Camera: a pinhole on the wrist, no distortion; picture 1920 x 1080 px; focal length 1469.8 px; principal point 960.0 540.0 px. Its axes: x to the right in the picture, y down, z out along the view. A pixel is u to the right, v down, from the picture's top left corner.
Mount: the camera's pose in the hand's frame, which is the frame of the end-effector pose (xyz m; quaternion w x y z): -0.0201 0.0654 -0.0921 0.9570 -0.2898 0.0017 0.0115
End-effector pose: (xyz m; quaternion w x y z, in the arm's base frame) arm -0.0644 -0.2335 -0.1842 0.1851 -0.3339 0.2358 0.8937
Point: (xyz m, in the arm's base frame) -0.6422 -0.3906 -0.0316
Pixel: 1765.9 794.0
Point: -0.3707 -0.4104 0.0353
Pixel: 1172.8 820.9
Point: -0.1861 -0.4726 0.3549
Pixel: 101.5 787.1
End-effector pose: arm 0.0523 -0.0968 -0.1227 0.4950 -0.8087 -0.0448 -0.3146
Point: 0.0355 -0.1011 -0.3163
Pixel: 61.6 453.2
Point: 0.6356 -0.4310 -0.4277
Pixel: outside the picture
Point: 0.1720 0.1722 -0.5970
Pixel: 393.4 252.4
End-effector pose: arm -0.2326 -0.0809 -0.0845 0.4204 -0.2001 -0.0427 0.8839
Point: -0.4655 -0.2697 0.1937
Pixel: 688.3 202.3
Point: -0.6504 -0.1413 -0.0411
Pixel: 1717.4 754.6
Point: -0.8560 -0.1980 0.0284
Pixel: 1583.9 833.3
